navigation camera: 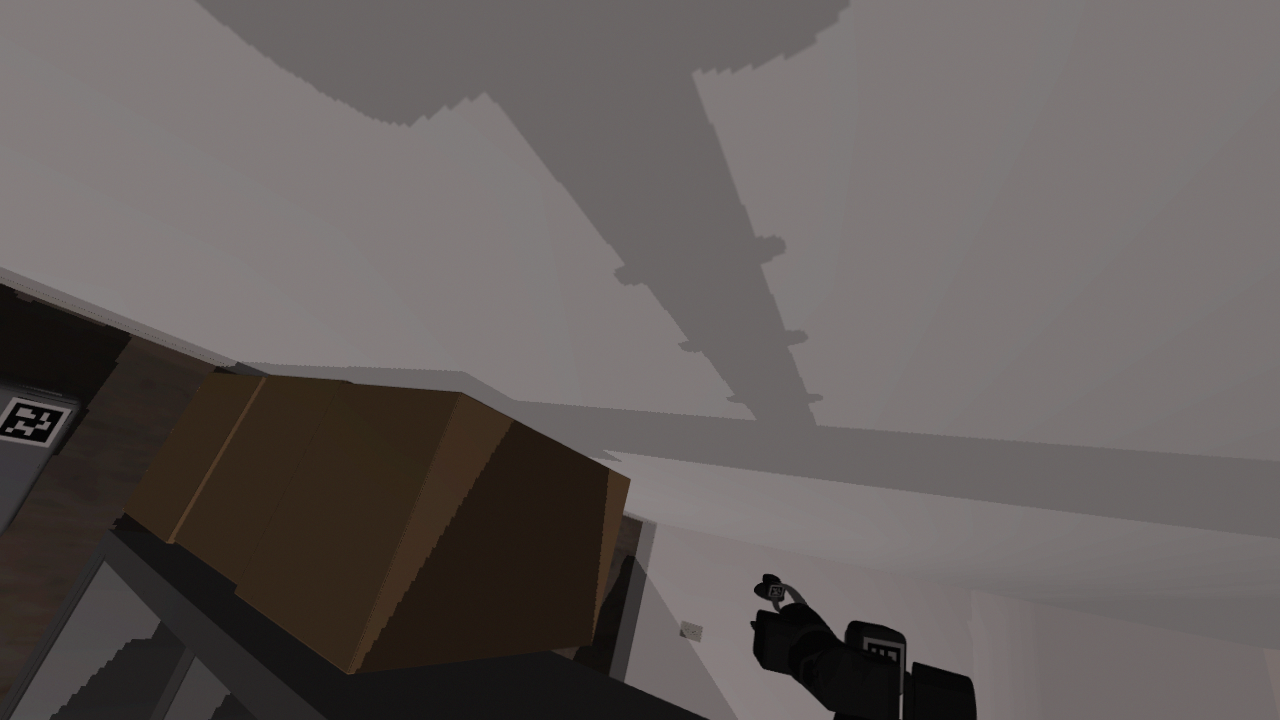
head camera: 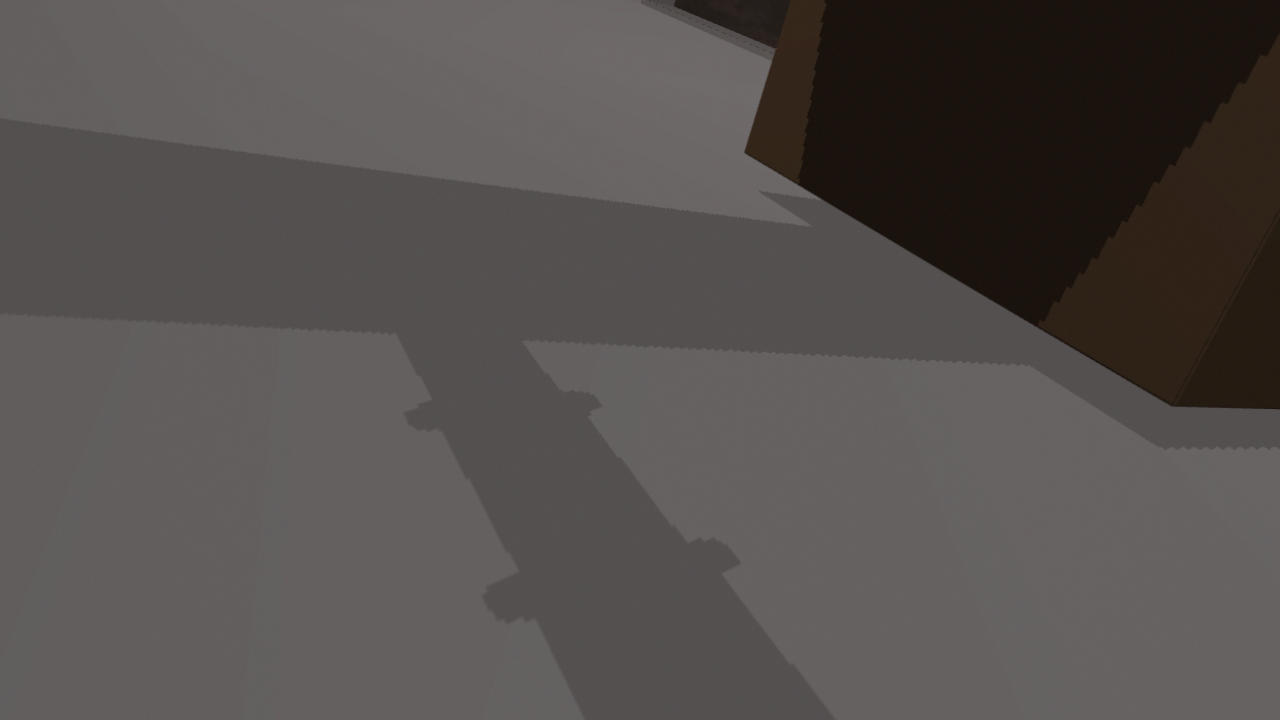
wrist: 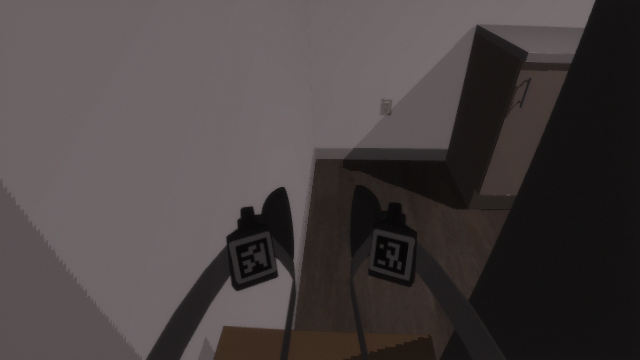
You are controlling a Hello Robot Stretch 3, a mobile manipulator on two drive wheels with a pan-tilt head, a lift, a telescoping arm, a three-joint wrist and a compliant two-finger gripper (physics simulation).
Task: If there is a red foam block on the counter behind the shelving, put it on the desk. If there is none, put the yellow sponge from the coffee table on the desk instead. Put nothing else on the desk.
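Frame: origin at the robot's base, x ahead, y left, z up, level; metres.
Where they show: gripper, fingertip midpoint: (navigation camera: 764,606) (wrist: 321,211).
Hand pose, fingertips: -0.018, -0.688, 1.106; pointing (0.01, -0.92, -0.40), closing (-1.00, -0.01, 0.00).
After its pixels a point has its place, as x, y, z.
My gripper (navigation camera: 761,607) @(-0.018, -0.688, 1.106) (wrist: 321,211) @(-0.018, -0.688, 1.106) is open, with nothing between its fingers. In the wrist view the fingers frame a strip of wooden floor. A counter (wrist: 515,145) @(-0.952, -1.837, 0.465) with a pale top and a handled door stands at the upper right of the wrist view; part of its top shows, partly hidden by a dark panel. Dark shelving (navigation camera: 196,608) @(-0.170, -0.311, 0.477) is at the lower left of the navigation view. No red foam block, yellow sponge, coffee table or desk shows in these views.
A large brown box (head camera: 939,134) @(0.063, -0.556, 0.810) (navigation camera: 358,501) @(0.011, -0.325, 0.711) (wrist: 320,342) @(-0.010, -0.753, 0.810) rests on the shelving close to a pale wall (head camera: 268,501) @(0.186, -0.317, 1.253). A dark flat panel (wrist: 575,225) @(-0.192, -0.696, 1.080) fills the right of the wrist view. A wall outlet (navigation camera: 690,630) @(-0.426, -2.456, 0.398) (wrist: 386,107) @(-0.431, -2.456, 0.400) is on the far wall.
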